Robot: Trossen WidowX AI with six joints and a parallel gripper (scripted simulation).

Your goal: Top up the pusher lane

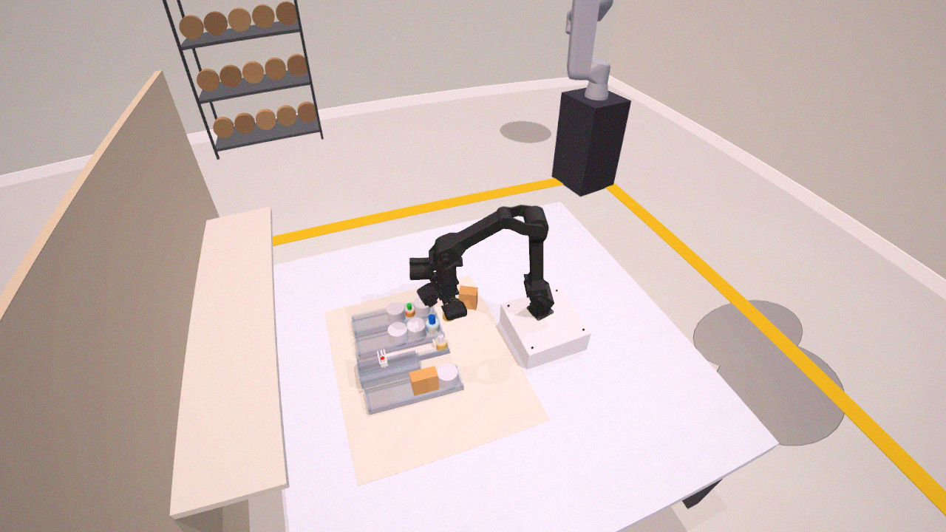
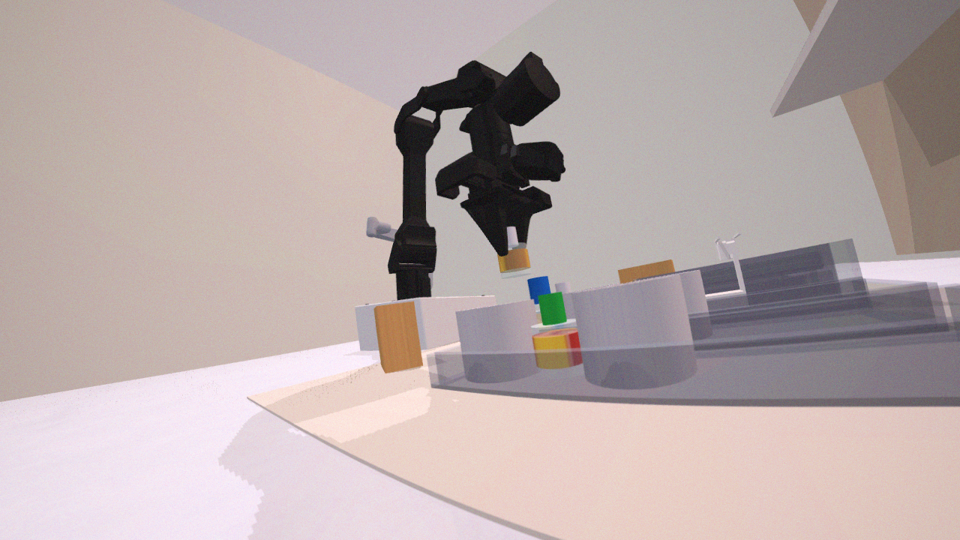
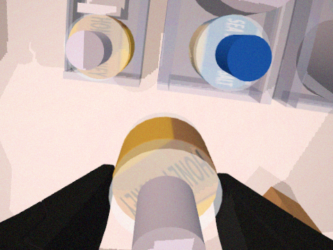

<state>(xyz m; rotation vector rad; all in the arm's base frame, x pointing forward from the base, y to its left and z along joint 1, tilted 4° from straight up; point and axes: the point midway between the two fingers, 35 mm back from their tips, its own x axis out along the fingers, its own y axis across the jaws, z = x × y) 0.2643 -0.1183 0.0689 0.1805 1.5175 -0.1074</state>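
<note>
Now: the sprung lane 20 cm ahead of my gripper tip, 9 cm below it and 3 cm to the left of it. The rest, counted from my gripper tip: red mark: 24 cm ahead, 4 cm below, 3 cm to the left.
</note>
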